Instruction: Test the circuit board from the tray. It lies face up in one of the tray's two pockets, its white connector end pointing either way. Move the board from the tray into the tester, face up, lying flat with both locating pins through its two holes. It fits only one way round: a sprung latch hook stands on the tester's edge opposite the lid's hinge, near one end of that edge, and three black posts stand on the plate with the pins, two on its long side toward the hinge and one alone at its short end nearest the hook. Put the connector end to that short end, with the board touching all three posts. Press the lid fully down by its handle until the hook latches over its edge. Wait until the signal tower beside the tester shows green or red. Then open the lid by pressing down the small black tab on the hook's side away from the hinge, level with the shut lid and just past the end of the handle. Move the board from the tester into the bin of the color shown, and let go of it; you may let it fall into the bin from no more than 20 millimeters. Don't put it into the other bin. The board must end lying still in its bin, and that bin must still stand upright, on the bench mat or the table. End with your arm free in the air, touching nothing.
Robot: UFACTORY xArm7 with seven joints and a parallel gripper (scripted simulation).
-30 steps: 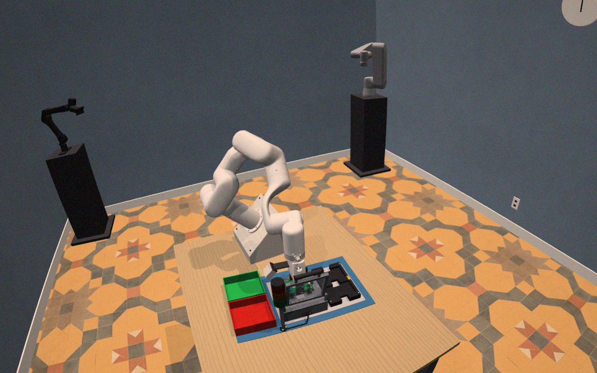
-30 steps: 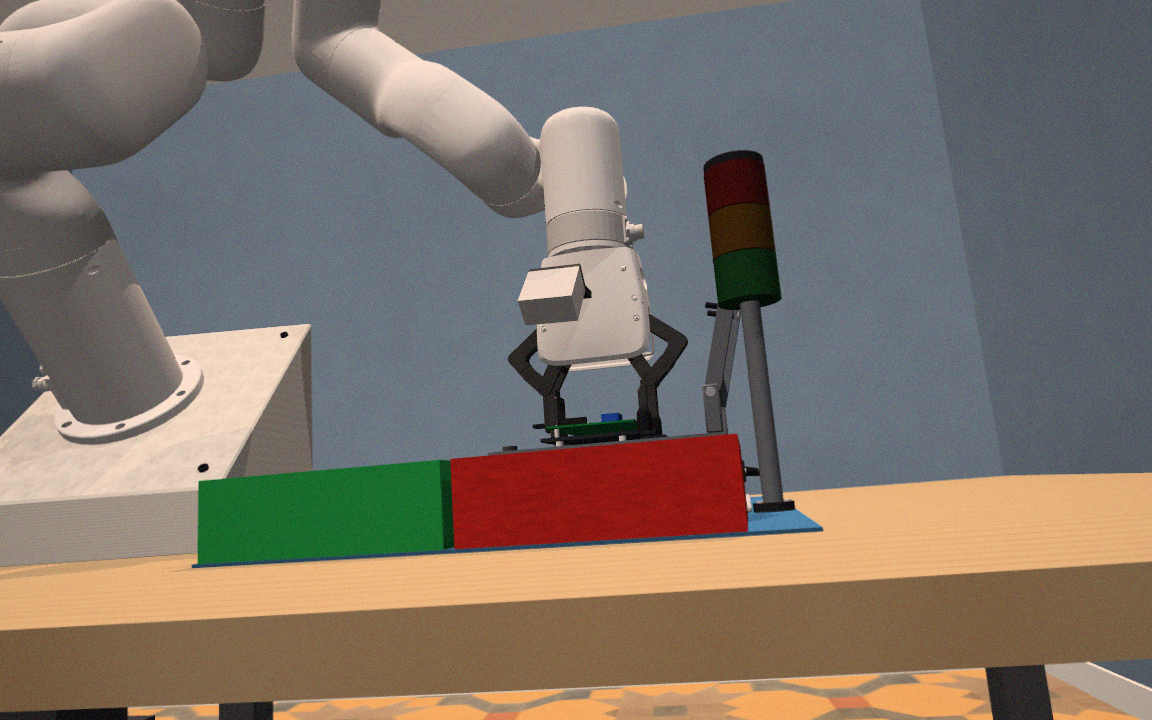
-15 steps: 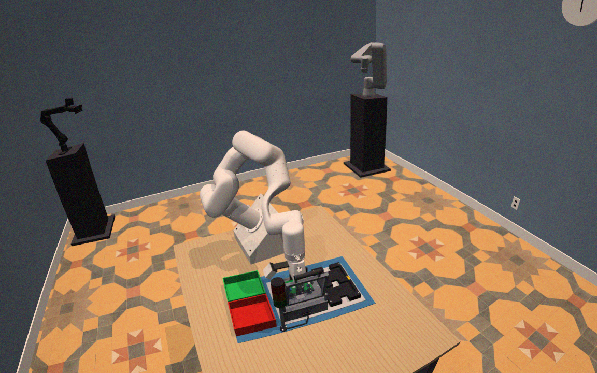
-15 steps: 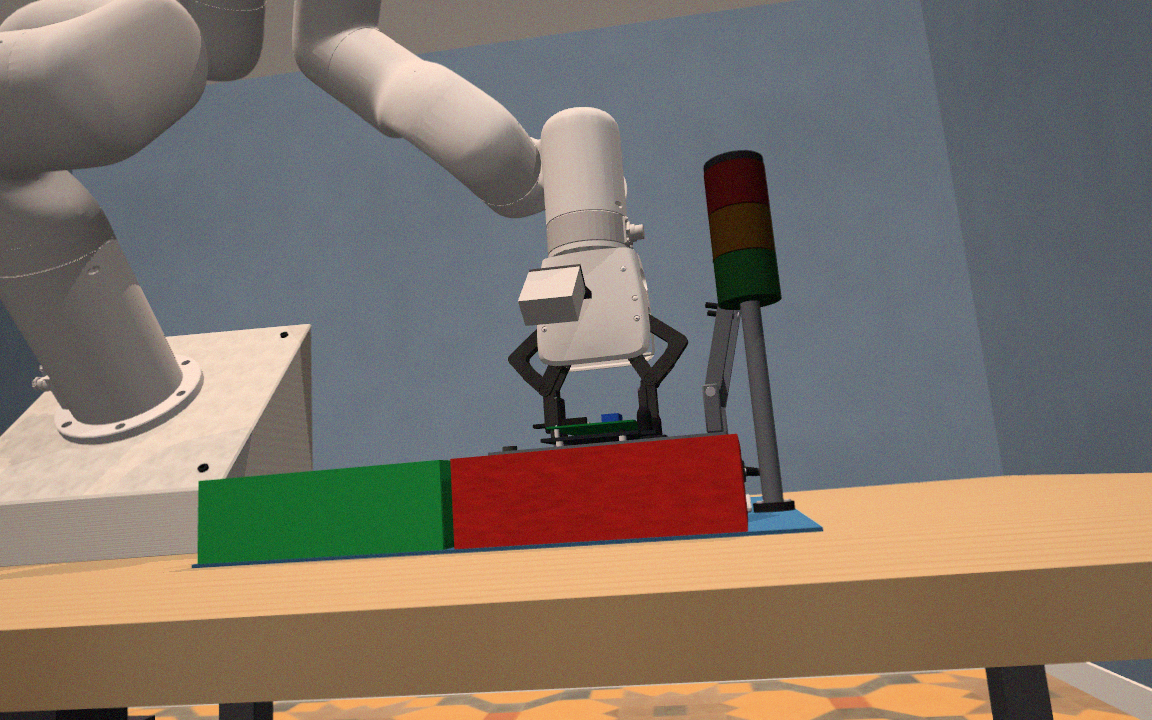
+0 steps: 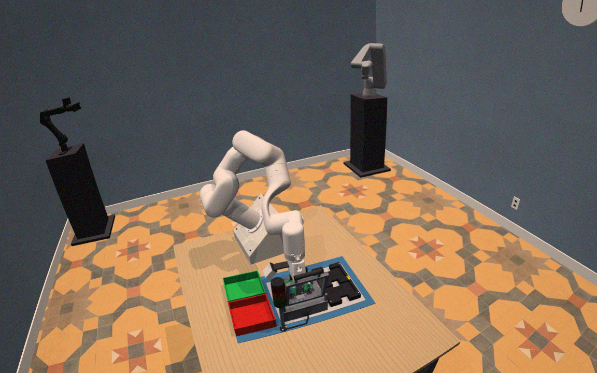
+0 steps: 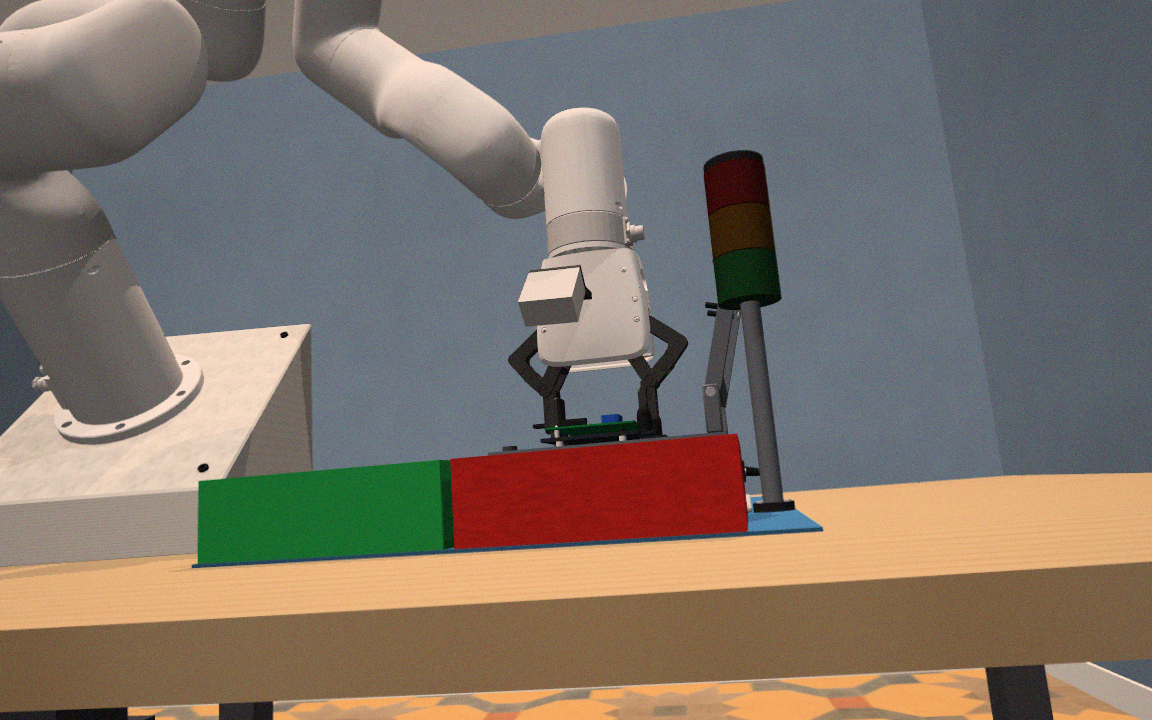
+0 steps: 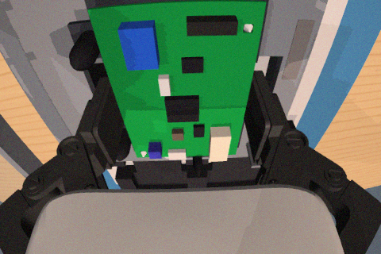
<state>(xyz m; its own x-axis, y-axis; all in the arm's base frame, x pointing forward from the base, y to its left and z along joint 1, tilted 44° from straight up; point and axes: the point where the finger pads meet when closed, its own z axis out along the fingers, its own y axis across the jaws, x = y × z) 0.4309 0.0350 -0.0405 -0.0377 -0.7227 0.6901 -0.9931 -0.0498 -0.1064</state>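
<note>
The green circuit board lies right at my hand. The rest, counted from my hand: tester plate (1 cm to the left, 1 cm below, 1 cm ahead); tester lid (12 cm ahead, 10 cm above); black latch tab (6 cm to the left, 6 cm behind, 1 cm above).
</note>
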